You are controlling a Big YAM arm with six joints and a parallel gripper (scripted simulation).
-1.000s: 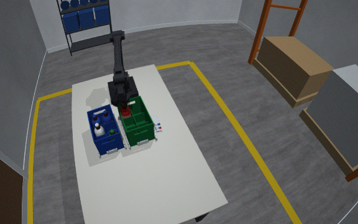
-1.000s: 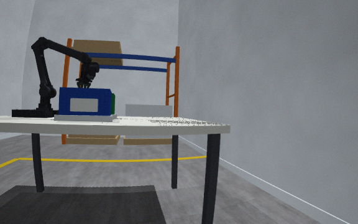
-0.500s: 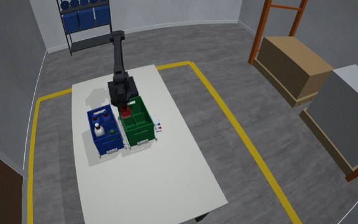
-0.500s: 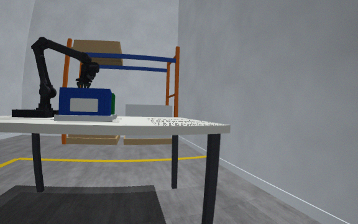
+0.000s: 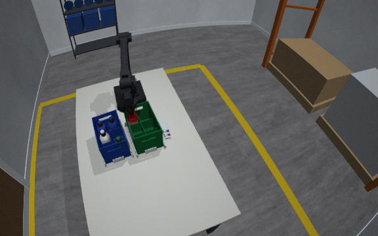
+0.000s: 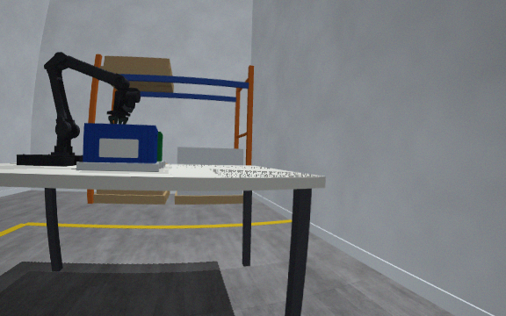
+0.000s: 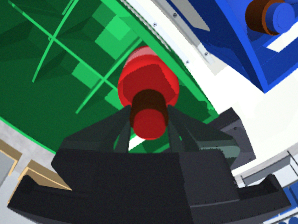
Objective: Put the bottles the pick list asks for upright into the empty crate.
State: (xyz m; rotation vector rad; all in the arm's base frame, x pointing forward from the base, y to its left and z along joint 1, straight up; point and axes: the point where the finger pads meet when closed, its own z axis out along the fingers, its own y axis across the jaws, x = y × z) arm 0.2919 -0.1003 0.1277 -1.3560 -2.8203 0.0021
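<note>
My hand is 60 mm above the red bottle. Round my hand: blue crate 50 mm ahead, 190 mm to the right, 90 mm below; green crate 90 mm ahead, 30 mm to the left, 90 mm below; blue bottle 30 mm behind, 140 mm to the right, 90 mm below.
</note>
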